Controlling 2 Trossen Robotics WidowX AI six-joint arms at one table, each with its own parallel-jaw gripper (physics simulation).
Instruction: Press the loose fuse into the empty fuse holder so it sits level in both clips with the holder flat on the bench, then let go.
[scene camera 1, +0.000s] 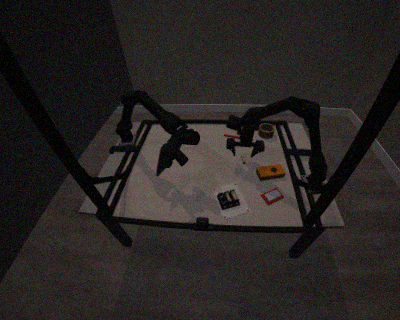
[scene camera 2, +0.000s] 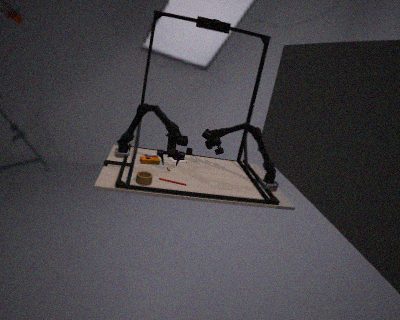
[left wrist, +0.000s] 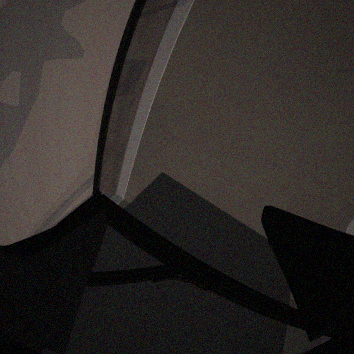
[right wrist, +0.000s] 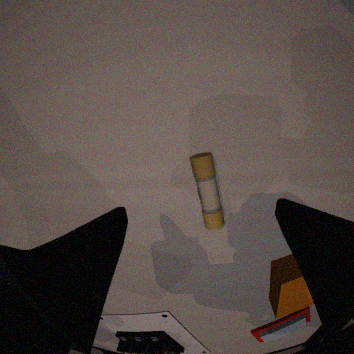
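Seen in the pictures: left gripper, fingertip midpoint: (scene camera 1: 157, 173) (left wrist: 186, 215); right gripper, fingertip midpoint: (scene camera 1: 242, 156) (scene camera 2: 169, 165) (right wrist: 203, 211); left arm's base, link origin: (scene camera 1: 127, 139) (scene camera 2: 268, 182); right arm's base, link origin: (scene camera 1: 314, 181) (scene camera 2: 122, 151).
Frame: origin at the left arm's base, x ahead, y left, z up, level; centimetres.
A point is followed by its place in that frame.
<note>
The loose fuse (scene camera 1: 243, 160) {z -3.2, x 66.3, y -23.3 cm} (right wrist: 208, 192) {z -3.4, x 66.6, y -21.6 cm}, pale with brass-coloured end caps, lies on the bench. The black fuse holder (scene camera 1: 229, 200) (right wrist: 147, 342) is on a white plate (scene camera 1: 239, 207) {z -4.6, x 59.0, y -50.3 cm} (right wrist: 145, 321) {z -4.6, x 56.3, y -39.0 cm}, nearer the front edge in scene camera 1; pale pieces show among its black parts, too small to tell apart. My right gripper (scene camera 1: 244, 154) {z -1.5, x 66.1, y -21.9 cm} (scene camera 2: 170, 162) {z -1.5, x 66.1, y -21.9 cm} (right wrist: 203, 211) {z -1.5, x 66.1, y -21.9 cm} is open and empty, above the fuse, which shows between and slightly beyond its fingertips in the right wrist view. My left gripper (scene camera 1: 171, 169) (scene camera 2: 216, 151) (left wrist: 186, 215) {z 12.4, x 25.8, y -41.6 cm} is open and empty, raised away from both.
An orange box (scene camera 1: 265, 173) {z -1.8, x 74.7, y -34.8 cm} (scene camera 2: 150, 160) {z -2.1, x 78.2, y -30.2 cm} (right wrist: 295, 295) {z -1.8, x 73.4, y -33.1 cm} and a red-framed flat item (scene camera 1: 272, 195) {z -3.4, x 74.9, y -46.8 cm} (right wrist: 285, 327) {z -3.4, x 75.1, y -44.9 cm} lie right of the holder in scene camera 1. A brown roll (scene camera 1: 266, 131) {z 0.3, x 84.2, y -4.6 cm} (scene camera 2: 144, 178) {z -0.3, x 86.4, y 4.1 cm} and a red rod (scene camera 1: 231, 136) {z -4.2, x 63.8, y -1.2 cm} (scene camera 2: 172, 181) {z -4.1, x 67.8, y -2.1 cm} lie behind. Black frame bars edge the bench.
</note>
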